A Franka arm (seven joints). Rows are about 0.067 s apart.
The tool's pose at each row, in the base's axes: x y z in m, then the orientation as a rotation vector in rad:
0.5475, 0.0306, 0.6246, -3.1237, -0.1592, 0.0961
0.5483, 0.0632, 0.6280, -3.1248, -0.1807, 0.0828
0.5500, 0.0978, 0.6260, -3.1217, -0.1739, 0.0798
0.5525, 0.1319, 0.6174, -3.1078, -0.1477, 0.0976
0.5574, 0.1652, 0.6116, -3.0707, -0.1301, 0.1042
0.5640, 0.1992, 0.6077, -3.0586, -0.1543, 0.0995
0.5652, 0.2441, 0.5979, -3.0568, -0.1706, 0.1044
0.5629, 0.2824, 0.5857, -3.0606, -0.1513, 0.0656
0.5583, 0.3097, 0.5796, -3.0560, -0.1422, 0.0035
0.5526, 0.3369, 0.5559, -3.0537, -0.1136, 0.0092
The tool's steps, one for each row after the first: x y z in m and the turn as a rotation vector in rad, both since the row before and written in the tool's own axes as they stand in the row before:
0.0039, -0.0324, -0.0031, -0.0027, 0.0083, -0.0137
0.0058, -0.0341, 0.0022, 0.0036, 0.0021, 0.0041
0.0067, -0.0335, 0.0088, 0.0158, -0.0107, 0.0160
0.0084, -0.0325, 0.0063, 0.0381, -0.0031, 0.0092
0.0098, -0.0330, 0.0056, 0.0105, 0.0027, -0.0166
0.0064, -0.0436, 0.0130, 0.0006, -0.0036, -0.0106
0.0028, -0.0372, 0.0151, -0.0027, 0.0257, 0.0118
-0.0016, -0.0271, 0.0083, 0.0038, 0.0409, 0.0041
-0.0032, -0.0256, 0.0259, 0.0036, -0.0028, 0.0187

